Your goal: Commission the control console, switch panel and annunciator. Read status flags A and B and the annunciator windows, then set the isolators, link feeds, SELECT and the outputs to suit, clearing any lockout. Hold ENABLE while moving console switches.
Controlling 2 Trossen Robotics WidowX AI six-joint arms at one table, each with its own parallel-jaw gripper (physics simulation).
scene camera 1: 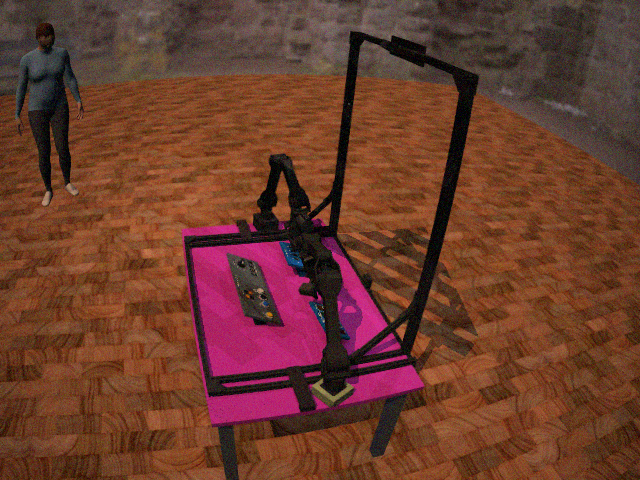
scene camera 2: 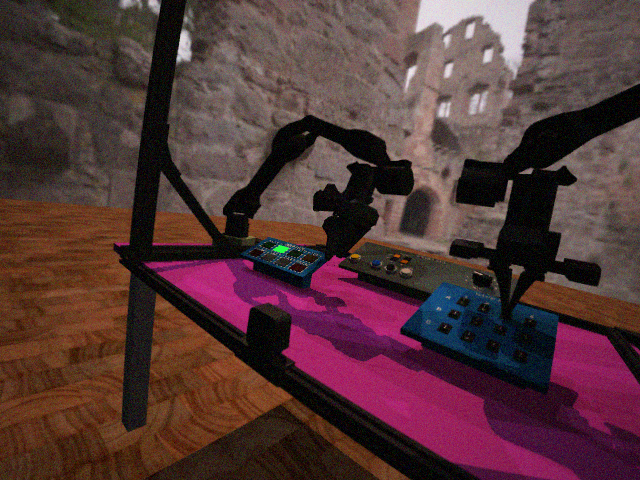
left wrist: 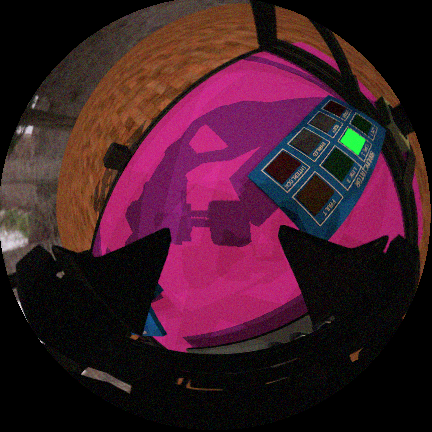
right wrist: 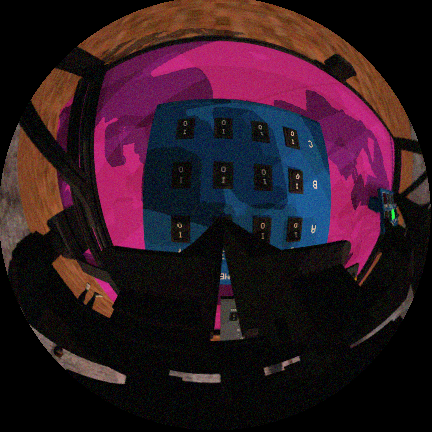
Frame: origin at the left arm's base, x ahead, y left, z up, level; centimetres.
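Seen in the pictures: left gripper, fingertip midpoint: [scene camera 2: 332, 259] [left wrist: 225, 232] [right wrist: 388, 207]; right gripper, fingertip midpoint: [scene camera 1: 294, 250] [scene camera 2: 505, 316] [right wrist: 221, 224]; left arm's base, link origin: [scene camera 1: 333, 386] [scene camera 2: 235, 235]; right arm's base, link origin: [scene camera 1: 266, 216] [right wrist: 58, 239].
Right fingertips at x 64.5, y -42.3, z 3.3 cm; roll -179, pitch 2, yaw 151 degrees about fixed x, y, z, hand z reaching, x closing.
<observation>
Pixels of each thing's top centre, then the offset from my right fingertips to it. "*": a spot on its surface instead. Level surfaces: height alone.
- blue annunciator, top centre: [left wrist: 354, 145] [scene camera 2: 288, 245] [right wrist: 394, 216] [scene camera 1: 327, 315] dx -40.3, dy +20.8, dz +0.5 cm
- bright green window, top centre: [left wrist: 355, 138] [scene camera 2: 281, 246] dx -42.3, dy +21.8, dz -0.3 cm
- grey console, surface spot: [scene camera 2: 434, 276] [scene camera 1: 251, 281] * dx -5.1, dy +28.2, dz -0.9 cm
- magenta table, surface height: dz -7.3 cm
The blue annunciator [scene camera 1: 317, 310] [scene camera 2: 282, 263] [left wrist: 290, 197] has one bright green window [scene camera 2: 281, 249] [left wrist: 352, 141], between dark LINK windows; FAULT and INTERLOCK are dark. The blue switch panel [scene camera 1: 291, 254] [scene camera 2: 431, 310] [right wrist: 243, 150] carries rows A, B and C of 0/1 rockers. The grey console [scene camera 1: 252, 283] [scene camera 2: 434, 276] has a dark knob and coloured buttons; its flags are unreadable. My left gripper [scene camera 2: 329, 256] [left wrist: 225, 232] is open and empty, above the table between annunciator and console. My right gripper [scene camera 2: 507, 315] [right wrist: 221, 224] is shut and empty, its tips over row A, column 3, hiding that rocker; contact is unclear.
A black frame [scene camera 1: 448, 191] [scene camera 2: 150, 155] rises from the magenta table [scene camera 1: 232, 351] [scene camera 2: 330, 372]. A black block [scene camera 2: 268, 328] sits on the table's near rail. A person [scene camera 1: 47, 82] stands on the floor beyond the table in scene camera 1.
</observation>
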